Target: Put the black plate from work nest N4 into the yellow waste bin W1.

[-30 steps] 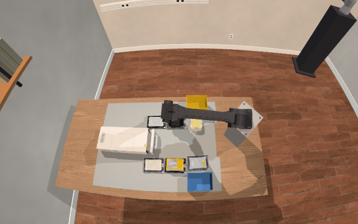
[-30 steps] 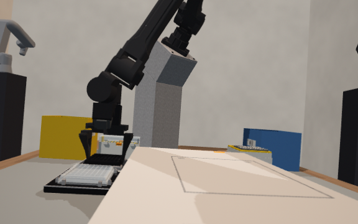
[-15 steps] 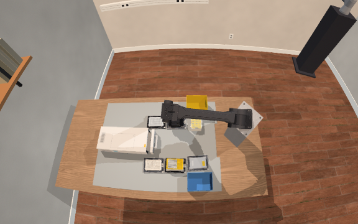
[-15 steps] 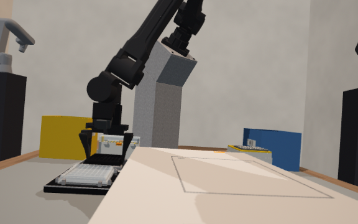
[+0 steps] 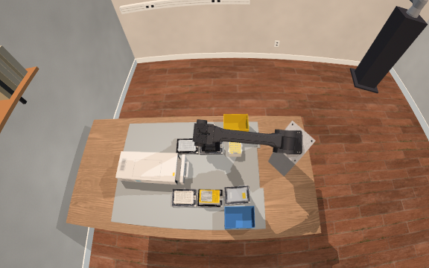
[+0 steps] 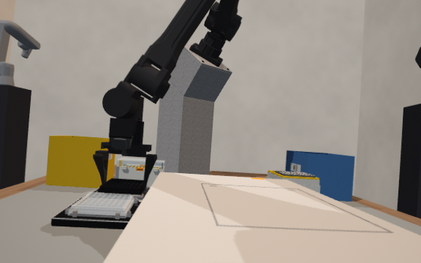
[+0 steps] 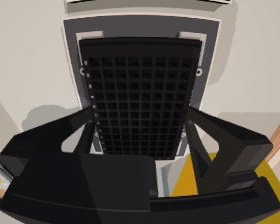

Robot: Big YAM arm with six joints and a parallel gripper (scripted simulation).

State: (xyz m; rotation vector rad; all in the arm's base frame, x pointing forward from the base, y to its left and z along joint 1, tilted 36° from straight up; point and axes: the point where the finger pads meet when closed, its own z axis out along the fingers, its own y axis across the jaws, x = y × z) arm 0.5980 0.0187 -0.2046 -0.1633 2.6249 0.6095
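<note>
The grey work nest lies 2 cm below my hand. From my hand the other things lie so: black plate: right at my hand; then yellow waste bin: 14 cm behind, 17 cm to the right, 1 cm above; then clear plate: 17 cm ahead, 3 cm to the left, 1 cm below.
</note>
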